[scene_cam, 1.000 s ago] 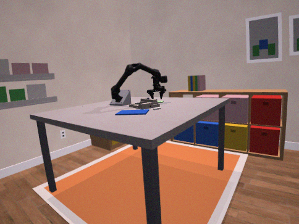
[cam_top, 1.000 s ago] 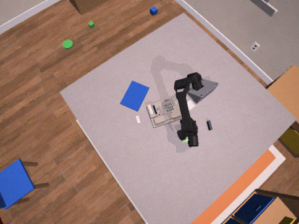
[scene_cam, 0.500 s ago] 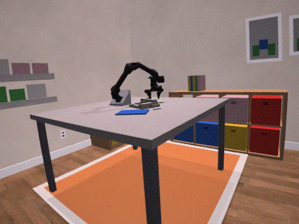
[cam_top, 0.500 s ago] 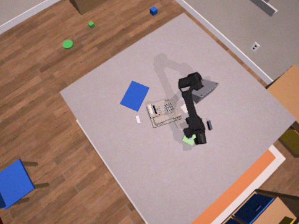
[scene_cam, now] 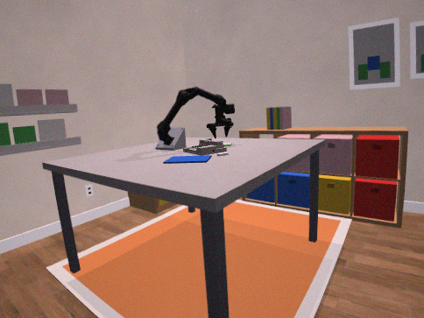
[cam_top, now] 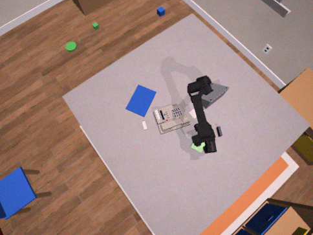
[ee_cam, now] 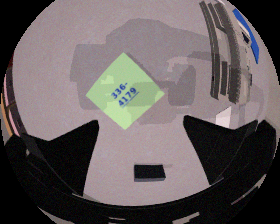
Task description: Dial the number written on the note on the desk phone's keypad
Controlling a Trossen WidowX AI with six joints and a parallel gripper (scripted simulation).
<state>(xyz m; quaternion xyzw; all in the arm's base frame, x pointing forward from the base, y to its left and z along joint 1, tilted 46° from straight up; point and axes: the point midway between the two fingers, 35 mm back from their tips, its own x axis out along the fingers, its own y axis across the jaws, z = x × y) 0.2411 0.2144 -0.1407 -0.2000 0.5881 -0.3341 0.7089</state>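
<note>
Now: the beige desk phone 7 cm ahead of my hand, 24 cm to the right of it and 7 cm below it. Round my hand: white card 11 cm behind, 18 cm to the right, 9 cm below; white block 26 cm ahead, 30 cm to the right, 8 cm below; handset 7 cm ahead, 19 cm to the right, 4 cm below.
</note>
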